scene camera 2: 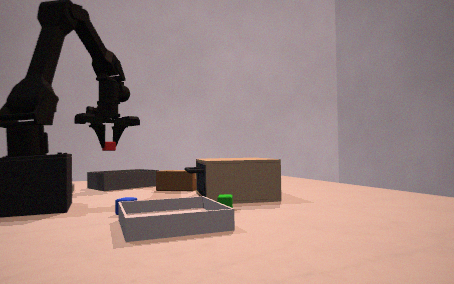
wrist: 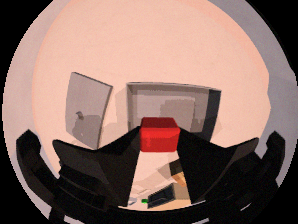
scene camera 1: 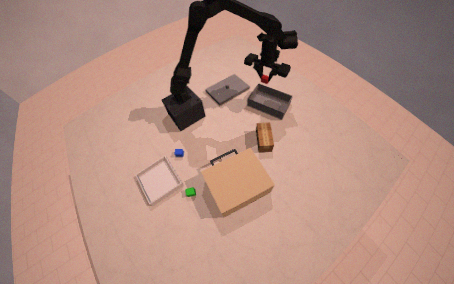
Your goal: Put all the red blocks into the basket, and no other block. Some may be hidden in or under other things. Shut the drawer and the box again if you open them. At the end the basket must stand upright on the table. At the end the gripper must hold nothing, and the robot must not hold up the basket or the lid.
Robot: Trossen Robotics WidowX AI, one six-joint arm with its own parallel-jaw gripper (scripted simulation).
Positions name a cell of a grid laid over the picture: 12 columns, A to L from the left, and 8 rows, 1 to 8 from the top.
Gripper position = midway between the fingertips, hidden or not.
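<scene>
I can see my gripper in the wrist view (G5), and I find it in scene camera 1 (H3) and in scene camera 2 (C5) as well.
</scene>
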